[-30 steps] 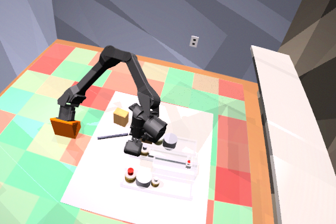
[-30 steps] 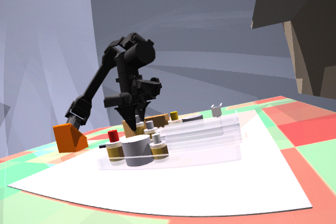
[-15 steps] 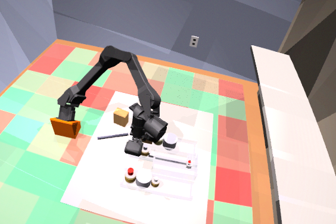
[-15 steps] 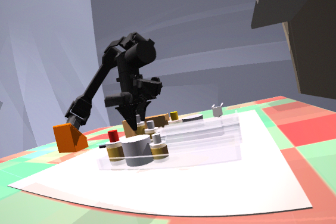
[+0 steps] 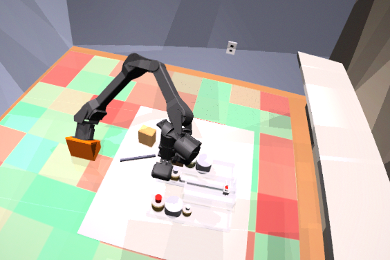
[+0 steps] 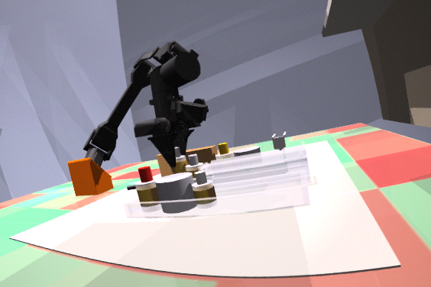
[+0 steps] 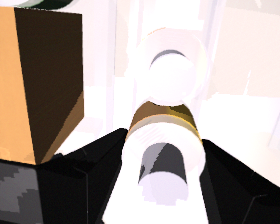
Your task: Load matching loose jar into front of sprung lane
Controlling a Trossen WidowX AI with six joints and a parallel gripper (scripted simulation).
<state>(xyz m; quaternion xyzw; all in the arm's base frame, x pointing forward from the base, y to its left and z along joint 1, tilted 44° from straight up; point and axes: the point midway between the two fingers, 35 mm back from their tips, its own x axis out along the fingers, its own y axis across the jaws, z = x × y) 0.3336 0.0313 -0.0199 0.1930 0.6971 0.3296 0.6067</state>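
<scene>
The brown box lies 1 cm ahead of my gripper tip, 8 cm to the left of it and 2 cm below it. Also, from my gripper tip: sprung lane 15 cm ahead, 3 cm below; then dark rod 13 cm behind, 4 cm to the left, 5 cm below.
</scene>
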